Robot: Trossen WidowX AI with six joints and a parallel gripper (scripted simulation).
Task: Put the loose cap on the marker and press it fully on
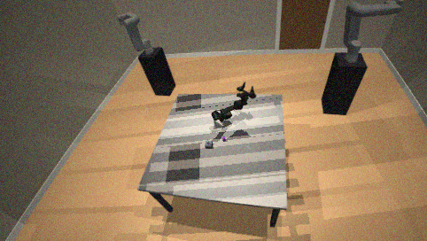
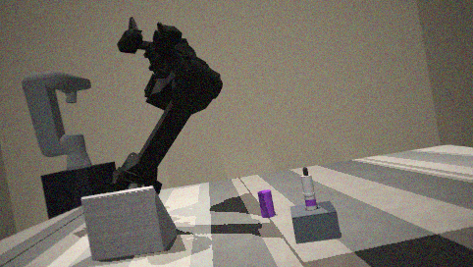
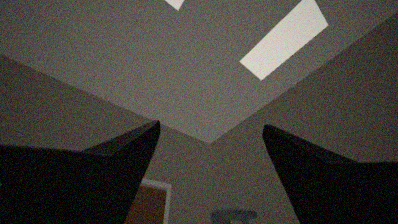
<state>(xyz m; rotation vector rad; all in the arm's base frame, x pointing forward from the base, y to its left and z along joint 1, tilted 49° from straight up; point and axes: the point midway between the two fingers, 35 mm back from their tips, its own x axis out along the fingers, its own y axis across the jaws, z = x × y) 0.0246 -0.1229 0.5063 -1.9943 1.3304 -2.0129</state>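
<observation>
Now: the purple cap 27 cm ahead of my gripper tip, 22 cm to the right of it and 48 cm below it. Also, from my gripper tip: dark grey holder block (36 cm ahead, 36 cm to the right, 49 cm below).
</observation>
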